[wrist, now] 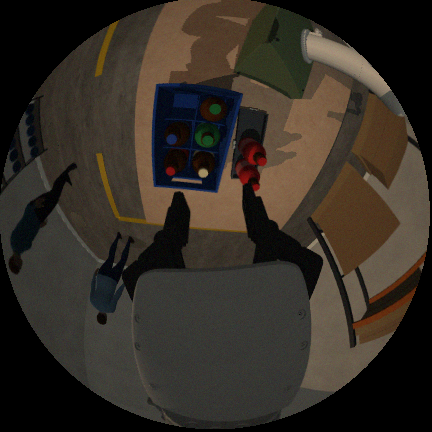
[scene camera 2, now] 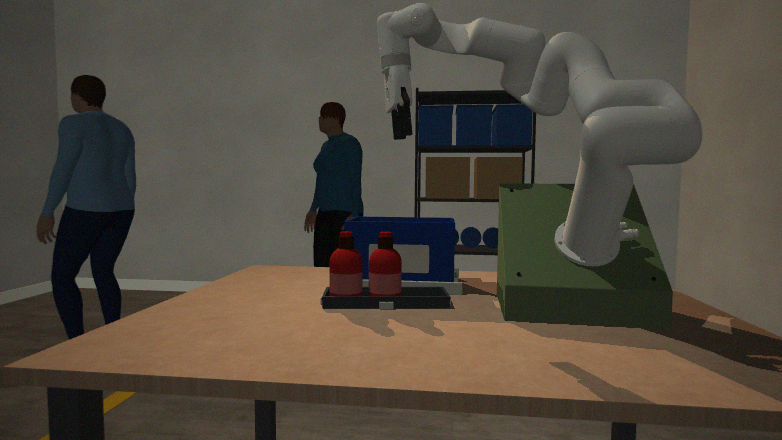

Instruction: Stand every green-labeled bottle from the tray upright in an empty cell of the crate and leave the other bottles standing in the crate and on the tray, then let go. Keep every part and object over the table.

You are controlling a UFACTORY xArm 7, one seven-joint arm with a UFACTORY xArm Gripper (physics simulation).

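Frame: origin at the arm's base, x left, y back, z up, level; metres.
Where they show: gripper, fingertip midpoint: [wrist: 213, 197] [scene camera 2: 403, 137]; arm's base, origin of the base link: [scene camera 2: 586, 242].
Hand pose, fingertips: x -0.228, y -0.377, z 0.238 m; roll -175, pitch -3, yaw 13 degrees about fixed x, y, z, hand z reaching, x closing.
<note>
Things, the pixels of their top centre, and the offset from my fingertips. "pt": a spot on its surface instead. Level surfaces: height alone.
- blue crate, middle of its top: [wrist: 189, 141] [scene camera 2: 402, 219] dx -0.043, dy +0.000, dz -0.211 m
- green bottle, middle of its top: [wrist: 207, 140] dx -0.001, dy +0.001, dz -0.223 m
- brown bottle with a green cap, middle of its top: [wrist: 214, 108] dx +0.009, dy +0.081, dz -0.223 m
- cell, surface spot: [wrist: 185, 101] pt dx -0.077, dy +0.106, dz -0.378 m
- black tray, middle of its top: [scene camera 2: 385, 291] [wrist: 248, 146] dx +0.155, dy -0.038, dz -0.360 m
- wooden table, its level: dz -0.386 m
My gripper [scene camera 2: 402, 136] [wrist: 213, 197] is open and empty, high above the blue crate [scene camera 2: 401, 223] [wrist: 154, 145]. In the wrist view the crate holds a green bottle [wrist: 205, 132], a brown bottle with a green cap [wrist: 214, 109], and brown bottles with blue [wrist: 177, 132], red [wrist: 176, 160] and cream [wrist: 204, 161] caps; all appear upright. Their labels cannot be read. One cell [wrist: 185, 101], at the top left, is empty. Two red bottles with pinkish labels [scene camera 2: 345, 276] [scene camera 2: 385, 276] stand on the black tray [scene camera 2: 429, 298] [wrist: 254, 117]. No green-labeled bottle shows on the tray.
The tray lies close beside the crate on the wooden table [scene camera 2: 246, 339]. A green pedestal [scene camera 2: 579, 303] [wrist: 275, 62] carries the arm at the right in the scene view. Two people [scene camera 2: 101, 158] [scene camera 2: 339, 169] and a shelf rack [scene camera 2: 417, 164] are beyond the table.
</note>
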